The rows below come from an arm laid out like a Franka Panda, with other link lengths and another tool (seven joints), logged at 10 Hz.
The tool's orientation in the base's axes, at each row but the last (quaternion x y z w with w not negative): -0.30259, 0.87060, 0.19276, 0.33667; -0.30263, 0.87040, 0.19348, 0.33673; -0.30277, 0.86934, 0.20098, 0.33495; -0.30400, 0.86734, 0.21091, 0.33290
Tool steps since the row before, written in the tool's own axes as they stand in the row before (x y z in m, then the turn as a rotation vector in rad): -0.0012, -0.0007, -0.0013, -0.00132, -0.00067, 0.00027; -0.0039, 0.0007, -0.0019, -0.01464, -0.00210, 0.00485; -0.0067, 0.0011, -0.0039, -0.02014, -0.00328, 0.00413; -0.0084, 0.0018, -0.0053, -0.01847, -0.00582, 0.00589
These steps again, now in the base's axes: 0.0006, -0.0007, 0.0017, 0.00135, 0.00017, 0.00065; 0.0010, 0.0010, 0.0042, 0.01229, 0.00687, 0.00663; 0.0014, 0.0013, 0.0076, 0.01600, 0.00776, 0.01083; 0.0014, 0.0015, 0.0099, 0.01749, 0.00627, 0.00802
